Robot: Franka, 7 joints.
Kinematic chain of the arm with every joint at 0, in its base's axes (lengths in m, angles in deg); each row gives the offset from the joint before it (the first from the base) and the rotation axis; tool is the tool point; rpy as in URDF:
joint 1: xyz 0 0 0.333 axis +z
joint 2: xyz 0 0 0 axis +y
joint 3: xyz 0 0 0.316 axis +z
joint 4: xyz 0.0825 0 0 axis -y
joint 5: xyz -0.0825 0 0.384 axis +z
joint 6: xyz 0 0 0 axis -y
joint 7: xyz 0.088 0 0 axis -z
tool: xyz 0 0 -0.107 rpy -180 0 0
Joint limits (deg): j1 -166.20..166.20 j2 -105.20..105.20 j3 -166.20..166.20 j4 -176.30..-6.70 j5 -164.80..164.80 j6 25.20..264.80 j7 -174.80..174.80
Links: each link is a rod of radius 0.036 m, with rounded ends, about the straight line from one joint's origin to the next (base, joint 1, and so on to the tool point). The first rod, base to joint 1, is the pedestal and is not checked.
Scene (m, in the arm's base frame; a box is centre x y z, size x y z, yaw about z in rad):
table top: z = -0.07
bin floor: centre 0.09 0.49 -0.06 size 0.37 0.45 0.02 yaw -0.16
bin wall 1: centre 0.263 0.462 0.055 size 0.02 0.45 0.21 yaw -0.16
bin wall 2: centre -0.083 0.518 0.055 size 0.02 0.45 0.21 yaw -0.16
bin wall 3: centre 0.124 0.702 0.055 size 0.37 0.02 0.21 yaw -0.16
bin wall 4: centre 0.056 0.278 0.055 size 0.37 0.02 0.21 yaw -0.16
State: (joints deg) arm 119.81 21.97 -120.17 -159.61 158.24 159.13 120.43
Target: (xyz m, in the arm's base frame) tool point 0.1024 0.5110 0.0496
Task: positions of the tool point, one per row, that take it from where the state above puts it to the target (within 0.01 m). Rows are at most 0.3 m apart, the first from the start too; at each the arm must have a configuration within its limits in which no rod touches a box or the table.
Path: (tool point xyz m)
1: 0.3768 0.1321 0.3116
2: 0.2997 0.3515 0.3317
3: 0.1024 0.5110 0.2965
4: 0.1044 0.5249 0.2203
5: 0.1061 0.5249 0.1360
6: 0.1024 0.5110 0.0496

